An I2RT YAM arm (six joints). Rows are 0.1 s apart.
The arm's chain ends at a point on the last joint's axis. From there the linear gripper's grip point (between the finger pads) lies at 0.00 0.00 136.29 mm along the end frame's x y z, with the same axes.
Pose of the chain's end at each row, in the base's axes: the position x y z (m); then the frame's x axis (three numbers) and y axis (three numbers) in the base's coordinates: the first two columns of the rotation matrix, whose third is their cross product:
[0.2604, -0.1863, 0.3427, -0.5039, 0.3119, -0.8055, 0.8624, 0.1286, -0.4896]
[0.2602, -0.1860, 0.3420, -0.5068, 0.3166, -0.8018, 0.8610, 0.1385, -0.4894]
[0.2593, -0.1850, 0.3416, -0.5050, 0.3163, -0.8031, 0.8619, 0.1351, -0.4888]
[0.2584, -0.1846, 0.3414, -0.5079, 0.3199, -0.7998, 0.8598, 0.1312, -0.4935]
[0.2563, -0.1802, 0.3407, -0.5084, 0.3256, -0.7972, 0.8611, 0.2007, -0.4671]
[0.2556, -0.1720, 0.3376, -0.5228, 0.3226, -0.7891, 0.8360, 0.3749, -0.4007]
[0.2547, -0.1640, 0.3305, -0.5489, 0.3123, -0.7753, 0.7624, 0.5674, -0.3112]
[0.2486, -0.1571, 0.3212, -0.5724, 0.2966, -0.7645, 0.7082, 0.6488, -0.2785]
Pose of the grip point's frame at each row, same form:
[0.2537, -0.3146, 0.2972, -0.5039, 0.3119, -0.8055, 0.8624, 0.1286, -0.4896]
[0.2542, -0.3139, 0.2953, -0.5068, 0.3166, -0.8018, 0.8610, 0.1385, -0.4894]
[0.2530, -0.3130, 0.2951, -0.5050, 0.3163, -0.8031, 0.8619, 0.1351, -0.4888]
[0.2512, -0.3125, 0.2948, -0.5079, 0.3199, -0.7998, 0.8598, 0.1312, -0.4935]
[0.2574, -0.3061, 0.2886, -0.5084, 0.3256, -0.7972, 0.8611, 0.2007, -0.4671]
[0.2783, -0.2905, 0.2741, -0.5228, 0.3226, -0.7891, 0.8360, 0.3749, -0.4007]
[0.3014, -0.2678, 0.2556, -0.5489, 0.3123, -0.7753, 0.7624, 0.5674, -0.3112]
[0.3049, -0.2526, 0.2420, -0.5724, 0.2966, -0.7645, 0.7082, 0.6488, -0.2785]

